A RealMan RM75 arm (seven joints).
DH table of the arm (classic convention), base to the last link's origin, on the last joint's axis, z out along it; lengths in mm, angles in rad. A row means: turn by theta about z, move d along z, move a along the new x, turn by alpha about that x. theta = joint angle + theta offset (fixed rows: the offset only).
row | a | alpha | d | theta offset
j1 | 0 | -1.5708 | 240.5 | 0
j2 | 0 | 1.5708 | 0 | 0
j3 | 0 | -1.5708 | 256 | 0
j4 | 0 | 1.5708 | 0 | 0
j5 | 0 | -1.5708 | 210 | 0
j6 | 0 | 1.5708 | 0 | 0
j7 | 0 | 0 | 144 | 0
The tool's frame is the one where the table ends.
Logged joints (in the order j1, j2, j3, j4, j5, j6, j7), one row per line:
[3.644 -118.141 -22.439 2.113 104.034 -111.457 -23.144]
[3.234 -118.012 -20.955 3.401 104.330 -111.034 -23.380]
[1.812 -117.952 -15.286 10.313 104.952 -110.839 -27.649]
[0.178 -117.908 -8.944 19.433 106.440 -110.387 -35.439]
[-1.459 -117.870 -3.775 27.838 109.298 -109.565 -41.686]
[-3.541 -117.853 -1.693 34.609 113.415 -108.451 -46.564]
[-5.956 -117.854 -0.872 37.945 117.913 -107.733 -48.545]
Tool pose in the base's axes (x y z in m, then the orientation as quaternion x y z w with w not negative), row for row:
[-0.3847 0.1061 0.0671 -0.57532 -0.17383 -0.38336 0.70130]
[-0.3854 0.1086 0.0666 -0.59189 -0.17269 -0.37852 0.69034]
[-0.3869 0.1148 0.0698 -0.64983 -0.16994 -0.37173 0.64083]
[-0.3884 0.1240 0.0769 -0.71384 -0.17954 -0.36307 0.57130]
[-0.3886 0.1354 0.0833 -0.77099 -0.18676 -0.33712 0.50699]
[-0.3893 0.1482 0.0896 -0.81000 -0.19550 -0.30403 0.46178]
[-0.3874 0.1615 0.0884 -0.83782 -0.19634 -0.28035 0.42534]
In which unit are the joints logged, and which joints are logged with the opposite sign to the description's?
The joints are logged in degrees. Opposite sign: j6.
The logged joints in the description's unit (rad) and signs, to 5 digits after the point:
[0.06360 -2.06195 -0.39163 0.03688 1.81574 1.94529 -0.40394]
[0.05644 -2.05970 -0.36573 0.05936 1.82090 1.93791 -0.40806]
[0.03163 -2.05865 -0.26679 0.18000 1.83176 1.93451 -0.48257]
[0.00311 -2.05788 -0.15610 0.33917 1.85773 1.92662 -0.61853]
[-0.02546 -2.05722 -0.06589 0.48586 1.90761 1.91227 -0.72756]
[-0.06180 -2.05692 -0.02955 0.60404 1.97947 1.89283 -0.81270]
[-0.10395 -2.05694 -0.01522 0.66227 2.05797 1.88030 -0.84727]

